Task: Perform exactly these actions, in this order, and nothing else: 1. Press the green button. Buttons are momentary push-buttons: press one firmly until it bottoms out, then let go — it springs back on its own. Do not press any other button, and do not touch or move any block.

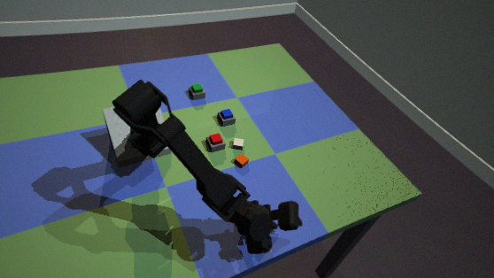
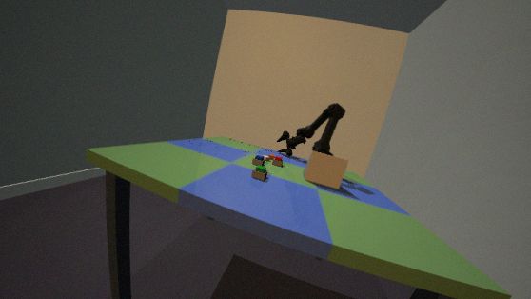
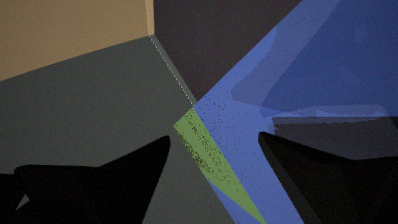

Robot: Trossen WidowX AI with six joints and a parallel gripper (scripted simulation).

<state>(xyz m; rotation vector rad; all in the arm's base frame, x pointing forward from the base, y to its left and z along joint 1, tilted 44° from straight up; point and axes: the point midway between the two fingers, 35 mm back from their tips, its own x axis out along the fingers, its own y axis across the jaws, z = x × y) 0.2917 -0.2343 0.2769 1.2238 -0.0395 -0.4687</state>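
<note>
Now: the green button 600 mm to the left of my gripper tip, 110 mm behind it and 10 mm below it. From my gripper tip the other things lie so: white block 330 mm to the left, 30 mm below, 30 mm behind; red button 340 mm to the left, 110 mm behind, 10 mm below; orange block 260 mm to the left, 40 mm behind, 30 mm below.
</note>
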